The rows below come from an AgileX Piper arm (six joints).
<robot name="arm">
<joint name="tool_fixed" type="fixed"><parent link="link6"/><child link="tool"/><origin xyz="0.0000 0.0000 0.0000"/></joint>
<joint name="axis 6" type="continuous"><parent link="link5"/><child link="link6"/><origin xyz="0.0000 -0.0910 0.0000" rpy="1.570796 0.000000 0.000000"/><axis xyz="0 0 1"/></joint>
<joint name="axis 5" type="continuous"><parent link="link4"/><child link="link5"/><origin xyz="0.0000 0.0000 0.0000" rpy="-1.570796 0.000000 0.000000"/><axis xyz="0 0 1"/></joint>
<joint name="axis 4" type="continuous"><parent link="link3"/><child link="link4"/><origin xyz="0.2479 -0.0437 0.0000" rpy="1.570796 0.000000 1.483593"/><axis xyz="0 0 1"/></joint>
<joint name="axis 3" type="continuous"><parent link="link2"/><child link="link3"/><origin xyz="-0.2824 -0.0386 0.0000"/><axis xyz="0 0 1"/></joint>
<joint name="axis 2" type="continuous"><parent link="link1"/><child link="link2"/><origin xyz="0.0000 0.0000 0.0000" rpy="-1.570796 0.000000 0.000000"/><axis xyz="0 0 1"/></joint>
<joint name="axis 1" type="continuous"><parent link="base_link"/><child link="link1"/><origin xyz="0.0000 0.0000 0.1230"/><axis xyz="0 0 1"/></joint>
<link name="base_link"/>
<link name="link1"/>
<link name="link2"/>
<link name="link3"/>
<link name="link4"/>
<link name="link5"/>
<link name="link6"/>
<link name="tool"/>
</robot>
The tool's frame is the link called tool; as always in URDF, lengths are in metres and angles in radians. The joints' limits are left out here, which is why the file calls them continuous.
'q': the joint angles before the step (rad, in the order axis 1, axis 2, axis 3, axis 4, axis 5, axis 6). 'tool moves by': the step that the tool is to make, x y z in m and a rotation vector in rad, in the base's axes. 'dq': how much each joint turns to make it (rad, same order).
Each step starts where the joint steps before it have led.
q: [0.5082 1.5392 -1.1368 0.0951 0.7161 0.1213]
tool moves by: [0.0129 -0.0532 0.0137 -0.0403 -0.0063 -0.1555]
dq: [-0.1614 -0.0453 -0.0087 -0.0502 0.0644 0.0148]
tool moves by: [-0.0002 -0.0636 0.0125 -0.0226 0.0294 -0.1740]
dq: [-0.2048 -0.0544 -0.0001 -0.0007 0.0895 -0.0307]
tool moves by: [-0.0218 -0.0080 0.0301 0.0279 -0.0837 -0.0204]
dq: [-0.0231 -0.1099 0.0001 0.0194 0.0235 -0.0050]
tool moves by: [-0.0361 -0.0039 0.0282 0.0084 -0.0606 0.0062]
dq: [0.0000 -0.1394 0.0124 0.0024 0.0662 -0.0024]
